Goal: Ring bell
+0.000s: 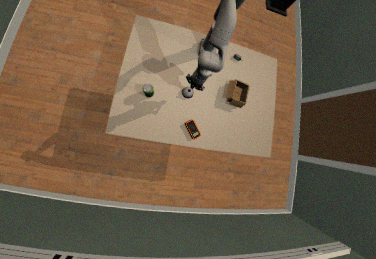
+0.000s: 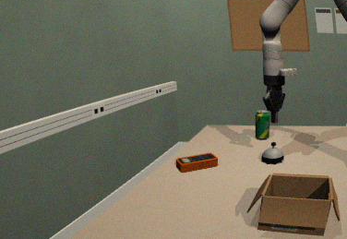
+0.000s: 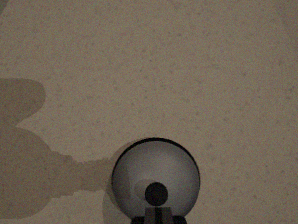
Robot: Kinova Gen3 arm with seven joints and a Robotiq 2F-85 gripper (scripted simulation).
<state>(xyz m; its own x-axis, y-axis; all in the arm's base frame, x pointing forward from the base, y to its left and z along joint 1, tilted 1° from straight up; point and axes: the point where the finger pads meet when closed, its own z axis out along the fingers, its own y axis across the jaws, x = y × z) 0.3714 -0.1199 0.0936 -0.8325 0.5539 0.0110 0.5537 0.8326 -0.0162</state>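
My hand is 100 mm above the button. From my hand the other things lie so: green can 270 mm to the right, 90 mm below, 40 mm ahead; then bell 110 mm below; then cardboard box 380 mm to the left, 110 mm below, 40 mm behind.
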